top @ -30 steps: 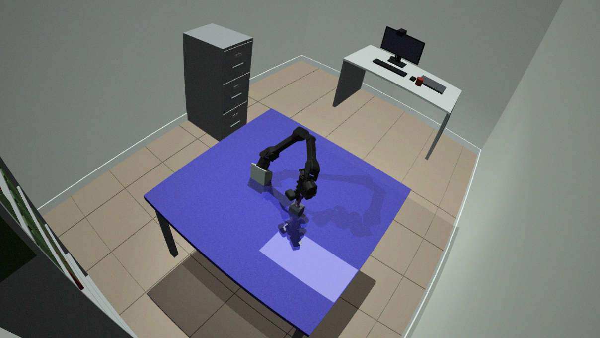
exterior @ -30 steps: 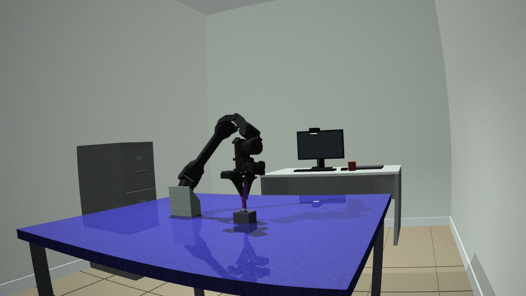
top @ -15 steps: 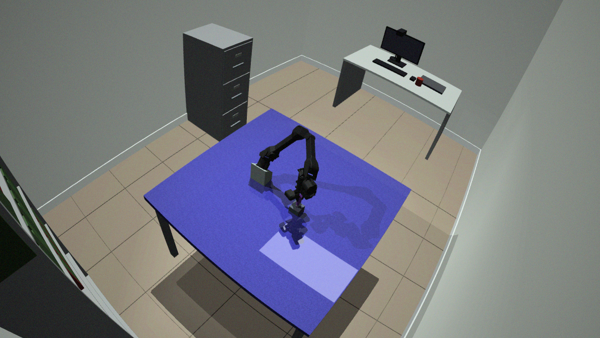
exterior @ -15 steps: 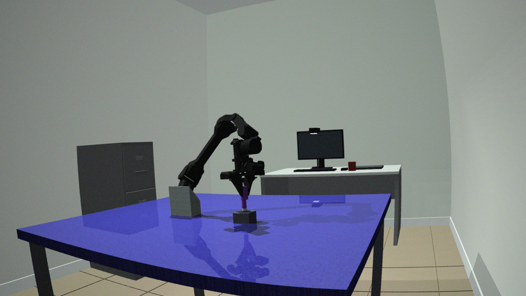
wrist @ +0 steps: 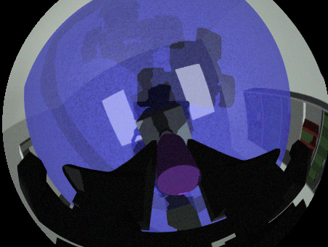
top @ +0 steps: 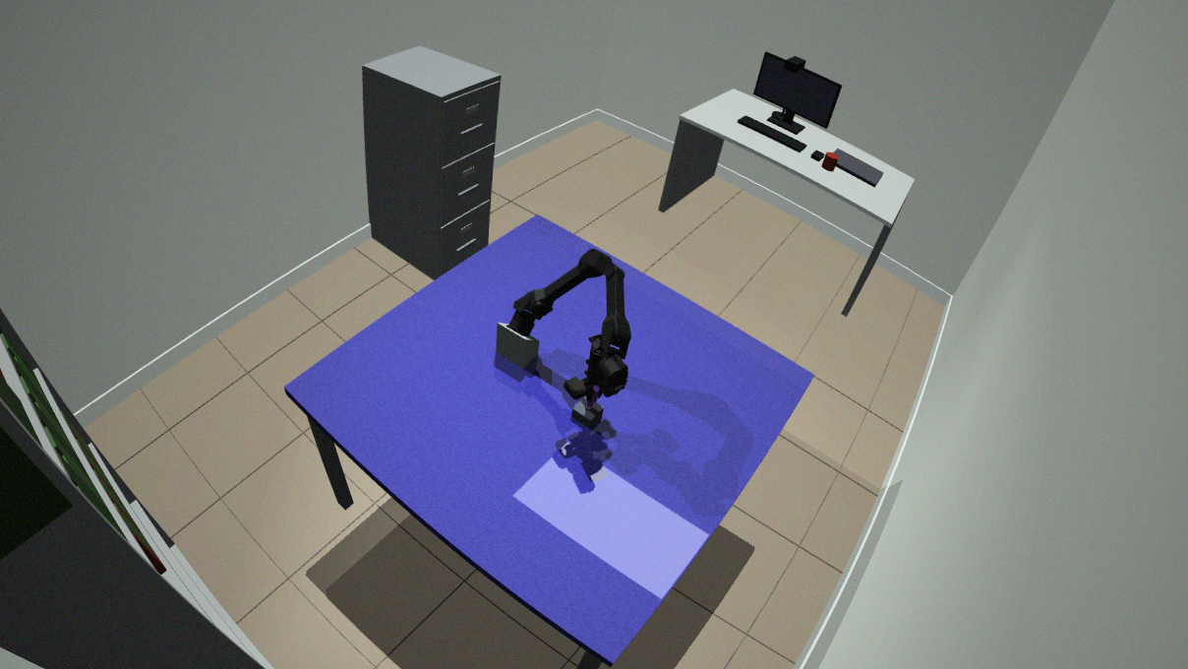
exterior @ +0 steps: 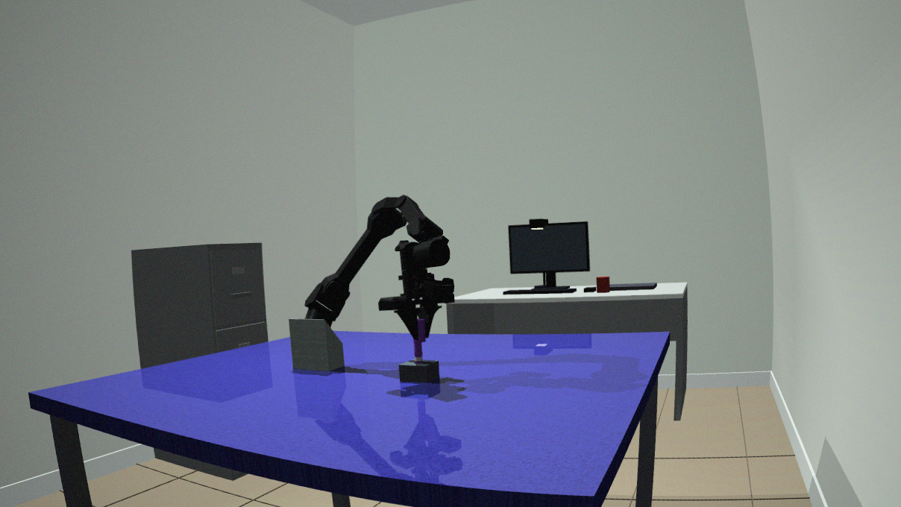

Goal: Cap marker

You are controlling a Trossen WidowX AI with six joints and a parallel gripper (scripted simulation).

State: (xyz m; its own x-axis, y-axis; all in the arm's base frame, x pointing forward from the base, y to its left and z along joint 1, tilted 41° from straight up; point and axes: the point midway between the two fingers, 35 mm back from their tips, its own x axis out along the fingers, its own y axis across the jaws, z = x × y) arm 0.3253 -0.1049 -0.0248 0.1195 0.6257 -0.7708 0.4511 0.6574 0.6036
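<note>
My gripper tip is 1 cm past the magenta marker cap and 2 cm below it. Also, from my gripper tip: dark grey holder block (1 cm behind, 1 cm to the left, 8 cm below).
</note>
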